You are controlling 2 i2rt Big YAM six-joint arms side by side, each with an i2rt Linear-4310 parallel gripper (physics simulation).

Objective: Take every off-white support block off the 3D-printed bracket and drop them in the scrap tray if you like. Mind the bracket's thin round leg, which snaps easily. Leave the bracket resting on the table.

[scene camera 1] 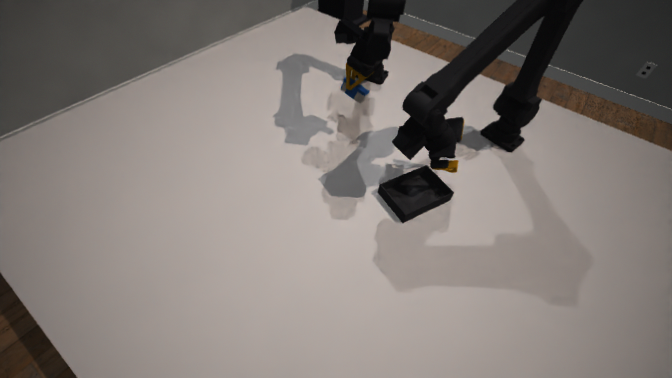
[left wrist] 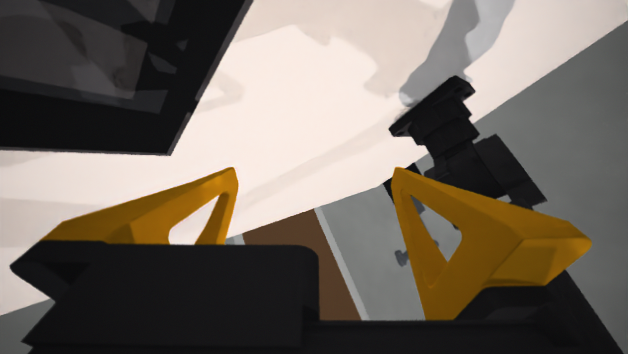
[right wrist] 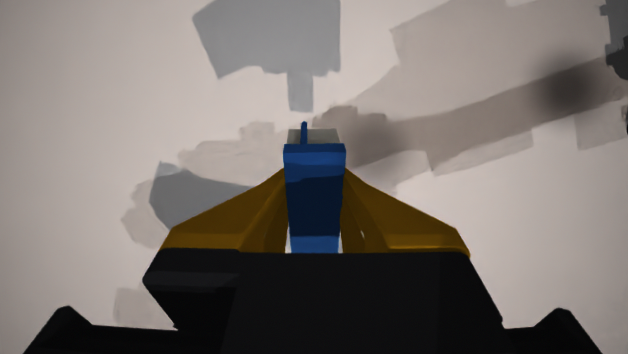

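The blue bracket (scene camera 1: pixel 356 90) (right wrist: pixel 315 205) is between the yellow fingers of my right gripper (scene camera 1: pixel 353 86) (right wrist: pixel 314 177), which is shut on it and appears to hold it above the table. In the right wrist view its thin round leg (right wrist: pixel 304 133) sticks out at the far end, beside an off-white support block (right wrist: pixel 323 136). The bracket's underside is hidden there. My left gripper (scene camera 1: pixel 446 165) (left wrist: pixel 314 175) is open and empty, near the black scrap tray (scene camera 1: pixel 427 208) (left wrist: pixel 75 122). I cannot tell whether a block lies in the tray's dark inside.
A black arm base (scene camera 1: pixel 504 137) stands on the white table (scene camera 1: pixel 225 280) at the right in the scene view. An arm base (left wrist: pixel 432 107) also shows beyond the right finger in the left wrist view. Grey walls rise behind the table. Arm shadows cross the table top.
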